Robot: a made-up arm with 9 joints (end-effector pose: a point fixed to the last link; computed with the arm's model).
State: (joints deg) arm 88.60 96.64 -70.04 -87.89 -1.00 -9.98 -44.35 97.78 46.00
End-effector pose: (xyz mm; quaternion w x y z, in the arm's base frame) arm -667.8 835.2 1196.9 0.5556 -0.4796 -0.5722 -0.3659
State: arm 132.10 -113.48 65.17 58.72 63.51 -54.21 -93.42 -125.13 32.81
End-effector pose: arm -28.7 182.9 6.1 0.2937 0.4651 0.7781 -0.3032
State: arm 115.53 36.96 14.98 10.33 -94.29 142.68 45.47 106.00 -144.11
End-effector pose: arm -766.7 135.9 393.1 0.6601 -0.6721 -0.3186 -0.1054
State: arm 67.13 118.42 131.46 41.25 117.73 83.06 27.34 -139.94 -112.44
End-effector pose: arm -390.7 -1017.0 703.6 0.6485 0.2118 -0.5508 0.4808
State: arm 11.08 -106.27 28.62 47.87 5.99 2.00 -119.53 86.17 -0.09
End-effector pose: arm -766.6 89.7 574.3 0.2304 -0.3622 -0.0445 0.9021
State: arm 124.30 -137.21 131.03 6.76 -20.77 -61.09 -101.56 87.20 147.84
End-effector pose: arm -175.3 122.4 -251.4 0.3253 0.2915 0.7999 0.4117
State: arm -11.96 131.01 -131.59 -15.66 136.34 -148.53 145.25 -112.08 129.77
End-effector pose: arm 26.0 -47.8 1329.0 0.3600 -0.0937 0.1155 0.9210
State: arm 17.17 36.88 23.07 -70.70 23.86 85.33 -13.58 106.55 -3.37
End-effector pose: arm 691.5 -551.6 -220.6 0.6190 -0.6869 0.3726 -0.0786
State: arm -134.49 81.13 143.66 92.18 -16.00 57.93 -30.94 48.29 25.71
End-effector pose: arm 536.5 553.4 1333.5 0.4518 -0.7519 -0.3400 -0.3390
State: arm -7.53 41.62 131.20 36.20 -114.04 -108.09 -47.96 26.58 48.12
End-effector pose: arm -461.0 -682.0 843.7 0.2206 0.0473 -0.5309 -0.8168
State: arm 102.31 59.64 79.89 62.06 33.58 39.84 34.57 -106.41 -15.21
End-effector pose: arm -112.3 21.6 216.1 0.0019 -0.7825 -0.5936 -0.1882
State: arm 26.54 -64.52 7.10 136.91 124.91 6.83 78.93 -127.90 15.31
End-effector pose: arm 141.4 -305.5 134.4 0.1597 0.7627 0.5794 -0.2389
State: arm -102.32 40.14 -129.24 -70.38 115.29 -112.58 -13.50 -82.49 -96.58
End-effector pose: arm 633.6 -486.7 965.3 0.0761 0.1292 -0.3224 0.9347
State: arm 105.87 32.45 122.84 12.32 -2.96 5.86 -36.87 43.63 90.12
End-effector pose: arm 150.9 342.2 1083.2 0.8518 -0.4208 -0.1051 0.2939
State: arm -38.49 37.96 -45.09 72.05 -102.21 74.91 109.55 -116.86 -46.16
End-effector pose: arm 558.7 -292.5 240.0 0.7554 -0.5046 -0.1039 -0.4050
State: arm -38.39 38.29 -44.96 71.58 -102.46 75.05 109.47 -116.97 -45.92
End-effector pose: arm 558.0 -290.9 237.8 0.7557 -0.5071 -0.1038 -0.4013
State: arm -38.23 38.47 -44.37 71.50 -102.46 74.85 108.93 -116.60 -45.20
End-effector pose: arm 561.1 -291.6 239.7 0.7557 -0.5057 -0.1021 -0.4035
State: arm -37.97 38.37 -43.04 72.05 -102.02 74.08 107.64 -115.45 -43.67
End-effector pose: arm 570.3 -296.6 249.2 0.7556 -0.4974 -0.0977 -0.4149
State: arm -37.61 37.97 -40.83 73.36 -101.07 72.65 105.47 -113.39 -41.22
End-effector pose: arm 585.9 -308.3 267.9 0.7555 -0.4797 -0.0895 -0.4371
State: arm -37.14 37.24 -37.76 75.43 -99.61 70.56 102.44 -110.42 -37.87
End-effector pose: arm 605.6 -329.7 296.7 0.7558 -0.4499 -0.0762 -0.4696
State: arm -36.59 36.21 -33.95 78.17 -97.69 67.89 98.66 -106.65 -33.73
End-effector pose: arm 625.1 -363.5 333.8 0.7571 -0.4053 -0.0574 -0.5092
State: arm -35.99 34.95 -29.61 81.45 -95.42 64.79 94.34 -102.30 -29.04
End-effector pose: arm 639.0 -411.0 374.7 0.7592 -0.3446 -0.0335 -0.5511
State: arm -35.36 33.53 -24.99 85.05 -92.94 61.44 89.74 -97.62 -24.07
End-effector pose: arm 643.1 -469.9 412.3 0.7617 -0.2685 -0.0069 -0.5897
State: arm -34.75 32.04 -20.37 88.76 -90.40 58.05 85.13 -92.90 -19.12
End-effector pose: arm 636.9 -534.3 439.7 0.7634 -0.1810 0.0192 -0.6198
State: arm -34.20 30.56 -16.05 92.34 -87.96 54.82 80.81 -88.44 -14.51
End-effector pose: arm 623.2 -596.2 453.0 0.7631 -0.0893 0.0417 -0.6387
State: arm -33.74 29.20 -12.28 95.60 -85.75 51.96 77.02 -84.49 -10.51
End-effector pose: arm 607.1 -648.9 452.9 0.7603 -0.0023 0.0588 -0.6469
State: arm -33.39 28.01 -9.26 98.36 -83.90 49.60 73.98 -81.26 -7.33
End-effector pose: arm 592.7 -688.7 444.4 0.7555 0.0723 0.0705 -0.6474
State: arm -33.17 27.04 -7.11 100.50 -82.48 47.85 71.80 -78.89 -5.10
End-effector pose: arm 582.3 -715.2 433.2 0.7500 0.1289 0.0777 -0.6441
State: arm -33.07 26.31 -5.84 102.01 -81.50 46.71 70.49 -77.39 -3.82
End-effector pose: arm 576.0 -730.5 423.6 0.7453 0.1656 0.0820 -0.6406
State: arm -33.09 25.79 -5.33 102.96 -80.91 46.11 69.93 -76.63 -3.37
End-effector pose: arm 573.1 -737.3 417.2 0.7421 0.1846 0.0848 -0.6388
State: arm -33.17 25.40 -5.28 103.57 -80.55 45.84 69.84 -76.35 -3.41
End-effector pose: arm 572.1 -739.5 413.7 0.7402 0.1924 0.0867 -0.6384
